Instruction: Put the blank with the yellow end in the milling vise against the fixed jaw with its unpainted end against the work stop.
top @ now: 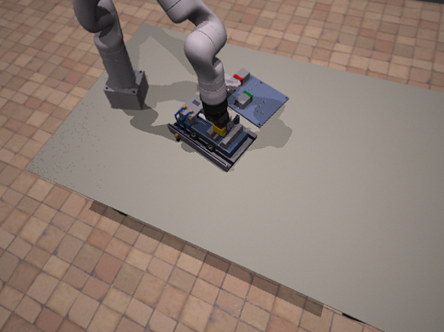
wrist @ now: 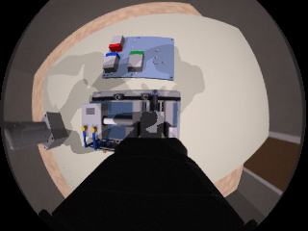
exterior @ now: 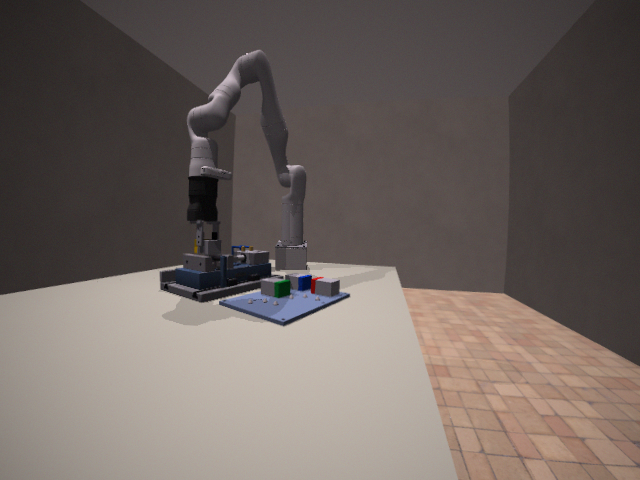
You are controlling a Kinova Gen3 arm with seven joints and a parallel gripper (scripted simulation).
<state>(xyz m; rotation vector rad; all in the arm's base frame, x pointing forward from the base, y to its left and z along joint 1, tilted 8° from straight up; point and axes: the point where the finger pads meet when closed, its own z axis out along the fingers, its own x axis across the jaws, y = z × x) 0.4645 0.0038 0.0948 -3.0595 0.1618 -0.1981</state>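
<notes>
The yellow-ended blank is 2 cm below my hand. From my hand the other things lie so: green-ended blank (20 cm to the left, 11 cm below, 3 cm behind); fixed jaw (6 cm below, 4 cm ahead); milling vise (10 cm below, 6 cm behind, 1 cm to the left).
</notes>
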